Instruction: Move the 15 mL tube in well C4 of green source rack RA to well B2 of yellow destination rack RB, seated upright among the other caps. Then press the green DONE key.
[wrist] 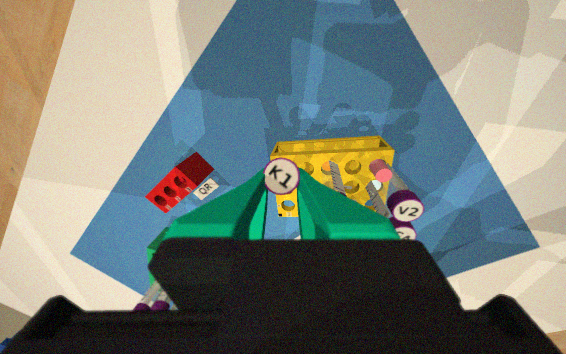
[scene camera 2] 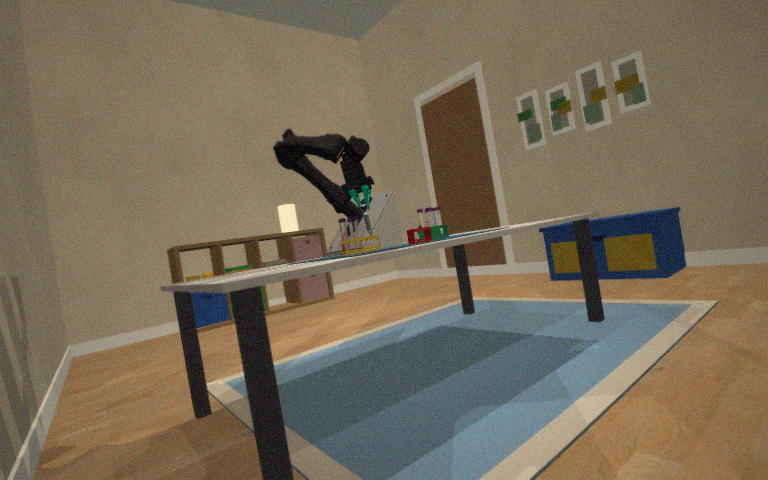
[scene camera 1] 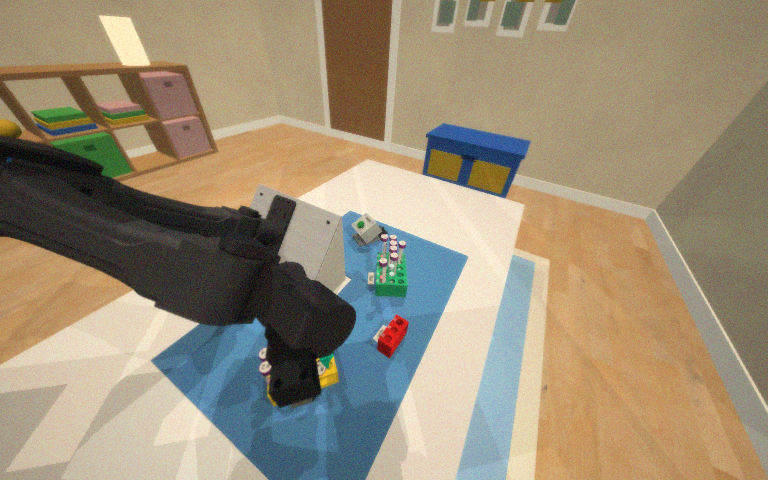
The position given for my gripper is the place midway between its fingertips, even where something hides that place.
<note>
In view: my gripper (wrist: 282,176) and a grey box with green button (scene camera 1: 368,231).
</note>
